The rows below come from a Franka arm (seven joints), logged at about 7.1 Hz.
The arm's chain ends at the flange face. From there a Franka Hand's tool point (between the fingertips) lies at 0.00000 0.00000 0.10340 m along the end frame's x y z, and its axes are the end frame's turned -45 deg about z.
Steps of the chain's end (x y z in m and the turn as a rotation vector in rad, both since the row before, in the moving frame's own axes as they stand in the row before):
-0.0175 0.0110 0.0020 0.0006 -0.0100 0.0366
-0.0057 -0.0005 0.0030 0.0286 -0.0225 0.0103
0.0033 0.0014 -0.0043 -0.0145 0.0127 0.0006
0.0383 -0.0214 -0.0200 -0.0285 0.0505 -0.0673
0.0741 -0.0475 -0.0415 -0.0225 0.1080 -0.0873
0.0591 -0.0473 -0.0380 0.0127 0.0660 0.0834
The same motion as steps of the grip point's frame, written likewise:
-0.0208 -0.0054 0.0020 0.0075 -0.0066 0.0366
-0.0032 -0.0081 0.0029 0.0361 0.0043 0.0103
0.0012 0.0053 -0.0043 -0.0192 -0.0013 0.0006
0.0440 0.0177 -0.0202 -0.0559 0.0156 -0.0673
0.0926 0.0280 -0.0421 -0.0923 0.0605 -0.0873
0.0808 0.0125 -0.0382 -0.0377 0.0556 0.0834

